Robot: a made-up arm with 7 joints. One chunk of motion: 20 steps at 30 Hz.
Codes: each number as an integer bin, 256 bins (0 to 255) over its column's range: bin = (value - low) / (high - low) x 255, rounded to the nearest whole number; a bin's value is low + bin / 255 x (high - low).
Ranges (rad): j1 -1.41..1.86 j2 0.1..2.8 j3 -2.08..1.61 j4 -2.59..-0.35 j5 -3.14..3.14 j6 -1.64..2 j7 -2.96..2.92
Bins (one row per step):
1: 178 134 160 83 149 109 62
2: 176 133 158 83 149 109 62
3: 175 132 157 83 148 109 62
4: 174 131 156 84 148 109 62
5: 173 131 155 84 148 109 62
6: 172 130 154 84 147 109 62
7: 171 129 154 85 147 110 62
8: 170 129 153 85 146 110 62
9: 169 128 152 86 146 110 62
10: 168 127 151 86 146 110 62
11: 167 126 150 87 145 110 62
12: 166 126 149 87 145 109 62
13: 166 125 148 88 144 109 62
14: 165 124 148 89 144 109 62
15: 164 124 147 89 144 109 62
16: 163 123 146 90 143 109 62
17: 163 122 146 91 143 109 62
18: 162 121 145 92 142 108 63
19: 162 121 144 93 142 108 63
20: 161 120 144 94 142 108 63
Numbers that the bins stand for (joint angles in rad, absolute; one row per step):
1: 0.8726 1.5188 0.2353 -1.8609 0.5295 -0.0841 -1.5304
2: 0.8469 1.5082 0.2064 -1.8609 0.5295 -0.0841 -1.5304
3: 0.8341 1.4976 0.1919 -1.8609 0.5049 -0.0841 -1.5304
4: 0.8213 1.4871 0.1774 -1.8521 0.5049 -0.0841 -1.5304
5: 0.8085 1.4871 0.1629 -1.8521 0.5049 -0.0841 -1.5304
6: 0.7956 1.4765 0.1485 -1.8521 0.4802 -0.0841 -1.5304
7: 0.7828 1.4659 0.1485 -1.8433 0.4802 -0.0698 -1.5304
8: 0.7700 1.4659 0.1340 -1.8433 0.4556 -0.0698 -1.5304
9: 0.7572 1.4553 0.1195 -1.8345 0.4556 -0.0698 -1.5304
10: 0.7444 1.4447 0.1051 -1.8345 0.4556 -0.0698 -1.5304
11: 0.7315 1.4341 0.0906 -1.8258 0.4310 -0.0698 -1.5304
12: 0.7187 1.4341 0.0761 -1.8258 0.4310 -0.0841 -1.5304
13: 0.7187 1.4235 0.0616 -1.8170 0.4064 -0.0841 -1.5304
14: 0.7059 1.4129 0.0616 -1.8082 0.4064 -0.0841 -1.5304
15: 0.6931 1.4129 0.0472 -1.8082 0.4064 -0.0841 -1.5304
16: 0.6802 1.4024 0.0327 -1.7994 0.3817 -0.0841 -1.5304
17: 0.6802 1.3918 0.0327 -1.7906 0.3817 -0.0841 -1.5304
18: 0.6674 1.3812 0.0182 -1.7818 0.3571 -0.0984 -1.5073
19: 0.6674 1.3812 0.0038 -1.7731 0.3571 -0.0984 -1.5073
20: 0.6546 1.3706 0.0038 -1.7643 0.3571 -0.0984 -1.5073

